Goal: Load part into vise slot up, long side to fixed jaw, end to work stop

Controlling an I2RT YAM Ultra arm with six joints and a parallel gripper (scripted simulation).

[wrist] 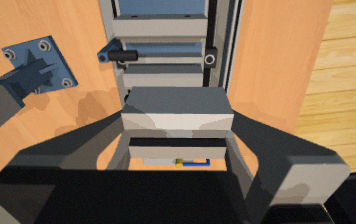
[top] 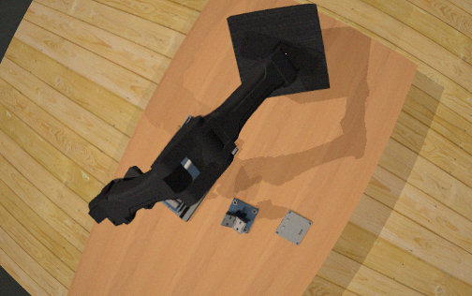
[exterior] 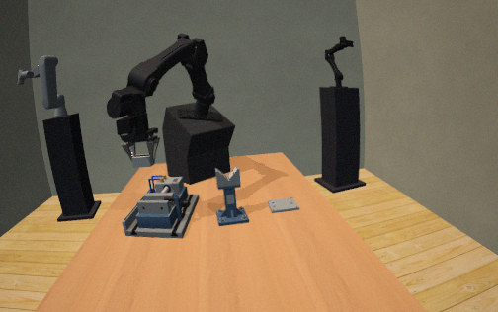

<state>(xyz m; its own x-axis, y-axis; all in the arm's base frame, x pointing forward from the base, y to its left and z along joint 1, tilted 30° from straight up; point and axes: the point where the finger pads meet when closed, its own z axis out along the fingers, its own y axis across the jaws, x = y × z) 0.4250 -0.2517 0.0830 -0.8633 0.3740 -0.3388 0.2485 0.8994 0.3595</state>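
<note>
Now: hand 20 mm past the moving jaw, 30 mm to the right of it and 130 mm above it. From my hand the other things lie so: black rod (20 mm ahead, 60 mm to the left, 120 mm below); then part (10 mm above); then fixed jaw (40 mm ahead, 10 mm to the left, 130 mm below).
</note>
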